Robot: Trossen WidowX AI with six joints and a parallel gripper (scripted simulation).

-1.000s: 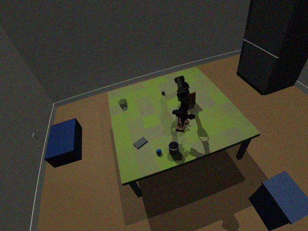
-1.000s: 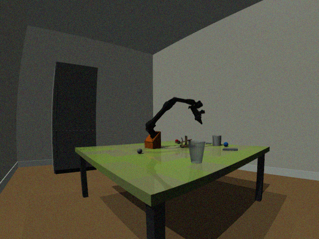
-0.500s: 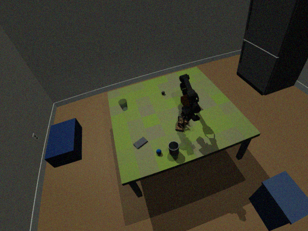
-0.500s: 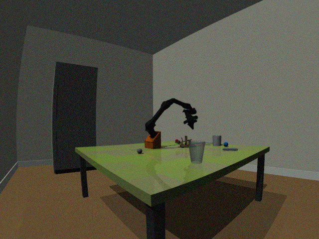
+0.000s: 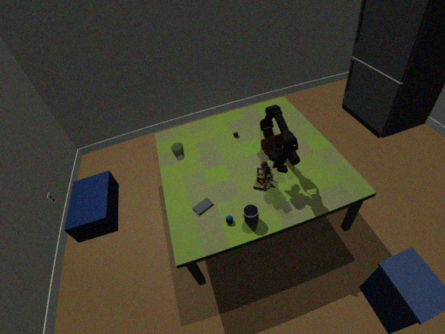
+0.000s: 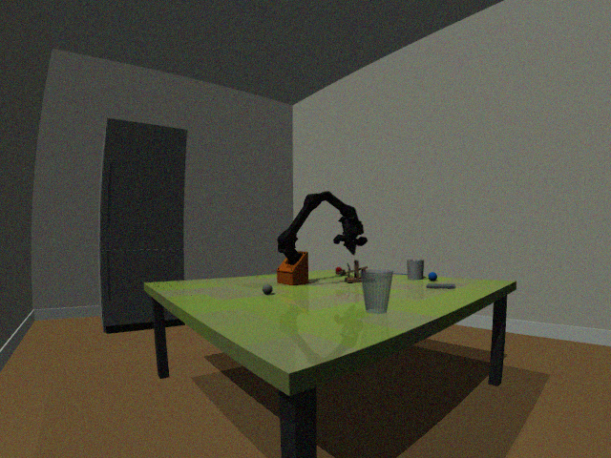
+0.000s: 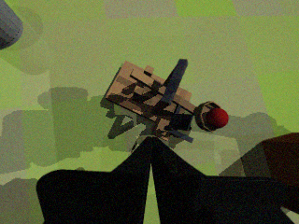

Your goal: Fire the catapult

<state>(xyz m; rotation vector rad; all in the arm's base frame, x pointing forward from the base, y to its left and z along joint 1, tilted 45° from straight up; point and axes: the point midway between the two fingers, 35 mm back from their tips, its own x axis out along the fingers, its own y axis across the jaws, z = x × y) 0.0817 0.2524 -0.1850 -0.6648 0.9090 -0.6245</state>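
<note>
Right now the red ball is 10 mm ahead of my gripper tip, 120 mm to the right of it and 70 mm below it. The rest, counted from my gripper tip: mug (230 mm ahead, 230 mm to the left, 110 mm below); wooden catapult (30 mm ahead, 60 mm to the right, 80 mm below); blue ball (360 mm ahead, 200 mm to the left, 110 mm below).
</note>
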